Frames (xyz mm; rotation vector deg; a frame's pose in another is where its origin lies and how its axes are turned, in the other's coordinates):
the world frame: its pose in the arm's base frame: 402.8 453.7 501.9 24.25 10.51 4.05
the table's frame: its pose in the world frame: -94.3 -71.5 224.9 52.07 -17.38 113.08
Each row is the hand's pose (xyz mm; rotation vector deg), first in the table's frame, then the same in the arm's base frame.
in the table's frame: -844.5 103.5 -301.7 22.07 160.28 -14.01
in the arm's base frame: 251.0 211.8 -204.4 -87.78 69.34 97.51
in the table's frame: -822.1 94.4 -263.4 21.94 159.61 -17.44
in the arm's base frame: 277.3 196.3 -171.0 -85.82 70.18 95.71
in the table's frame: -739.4 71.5 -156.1 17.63 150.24 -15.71
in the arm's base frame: 345.4 156.4 -58.5 -77.36 62.46 102.01
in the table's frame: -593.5 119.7 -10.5 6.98 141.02 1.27
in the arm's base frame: 370.9 60.1 128.3 -76.16 42.76 115.11
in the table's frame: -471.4 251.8 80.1 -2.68 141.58 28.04
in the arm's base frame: 302.9 -57.5 277.0 -91.92 23.08 125.34
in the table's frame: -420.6 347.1 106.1 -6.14 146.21 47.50
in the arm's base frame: 236.7 -124.1 336.2 -109.49 14.05 128.18
